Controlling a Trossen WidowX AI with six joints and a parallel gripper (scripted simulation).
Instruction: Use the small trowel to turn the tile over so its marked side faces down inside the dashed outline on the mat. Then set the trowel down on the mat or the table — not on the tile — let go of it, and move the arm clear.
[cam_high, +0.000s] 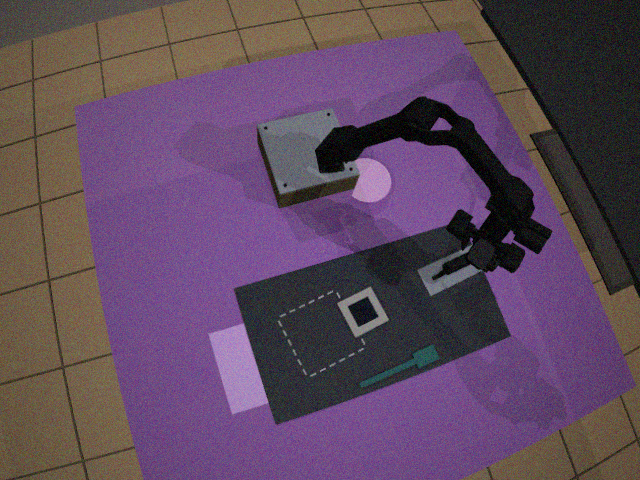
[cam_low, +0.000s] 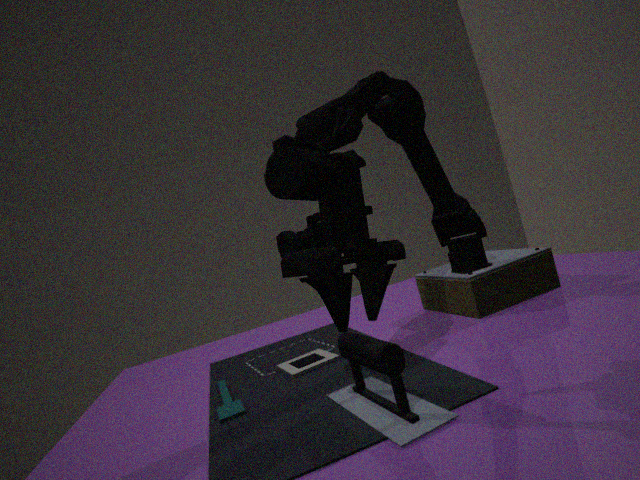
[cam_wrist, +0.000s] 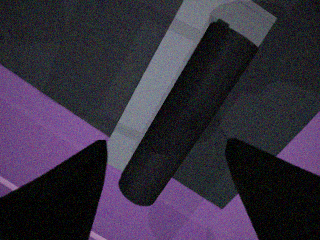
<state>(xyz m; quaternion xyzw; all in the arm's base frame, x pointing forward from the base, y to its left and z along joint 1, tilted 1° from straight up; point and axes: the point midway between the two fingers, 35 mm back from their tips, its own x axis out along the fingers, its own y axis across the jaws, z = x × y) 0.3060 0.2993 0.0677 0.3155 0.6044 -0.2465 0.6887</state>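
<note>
My gripper tip is now 240 mm to the left of the dark mat, 130 mm above it and 80 mm short of it. Also, from my gripper tip: teal t-shaped tool 220 mm ahead, 200 mm to the right, 100 mm below; then tile 280 mm to the right, 100 mm below, 70 mm ahead.
</note>
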